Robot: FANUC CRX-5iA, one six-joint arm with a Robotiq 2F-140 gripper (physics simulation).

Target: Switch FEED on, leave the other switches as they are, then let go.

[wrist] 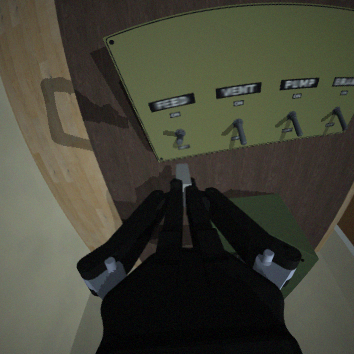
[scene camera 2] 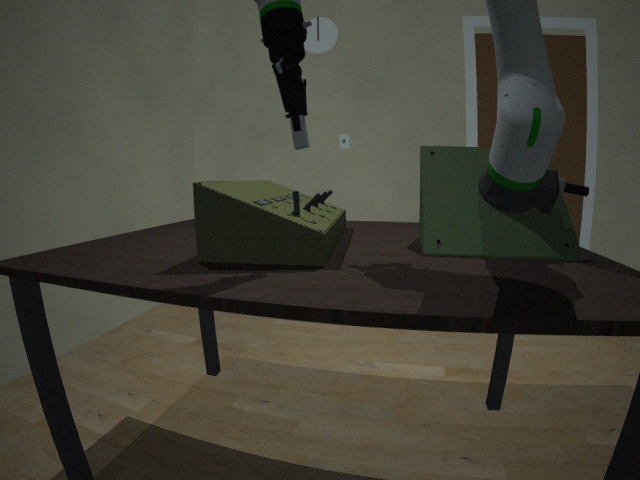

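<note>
You'd see the gripper and a green switch panel in the pictures. And the wrist view, that's got the gripper in it too.
</note>
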